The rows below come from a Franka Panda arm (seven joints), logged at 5 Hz.
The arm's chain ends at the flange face. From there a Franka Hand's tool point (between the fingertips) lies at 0.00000 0.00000 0.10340 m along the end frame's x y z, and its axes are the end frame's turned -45 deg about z.
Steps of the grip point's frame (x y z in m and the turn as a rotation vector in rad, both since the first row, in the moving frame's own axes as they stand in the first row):
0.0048 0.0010 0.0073 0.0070 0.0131 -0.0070
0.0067 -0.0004 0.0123 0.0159 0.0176 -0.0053
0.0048 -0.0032 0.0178 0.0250 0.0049 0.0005
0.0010 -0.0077 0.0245 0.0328 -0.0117 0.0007
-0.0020 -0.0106 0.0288 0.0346 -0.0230 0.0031
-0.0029 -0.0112 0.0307 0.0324 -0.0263 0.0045
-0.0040 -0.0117 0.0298 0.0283 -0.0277 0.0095
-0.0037 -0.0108 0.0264 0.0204 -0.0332 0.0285
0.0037 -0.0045 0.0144 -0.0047 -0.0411 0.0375
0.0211 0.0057 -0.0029 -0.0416 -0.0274 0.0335
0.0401 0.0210 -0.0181 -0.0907 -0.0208 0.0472
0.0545 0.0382 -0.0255 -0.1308 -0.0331 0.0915
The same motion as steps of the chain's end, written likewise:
0.0037 -0.0012 0.0073 0.0142 0.0043 -0.0070
0.0043 -0.0026 0.0123 0.0237 0.0012 -0.0053
0.0026 -0.0035 0.0178 0.0211 -0.0142 0.0005
-0.0015 -0.0046 0.0246 0.0149 -0.0315 0.0007
-0.0047 -0.0052 0.0289 0.0082 -0.0407 0.0031
-0.0057 -0.0054 0.0308 0.0043 -0.0415 0.0045
-0.0070 -0.0054 0.0299 0.0004 -0.0396 0.0095
-0.0063 -0.0059 0.0265 -0.0091 -0.0379 0.0285
0.0022 -0.0091 0.0145 -0.0324 -0.0257 0.0375
0.0180 -0.0159 -0.0028 -0.0488 0.0100 0.0335
0.0383 -0.0218 -0.0177 -0.0788 0.0494 0.0472
0.0590 -0.0238 -0.0246 -0.1159 0.0691 0.0915

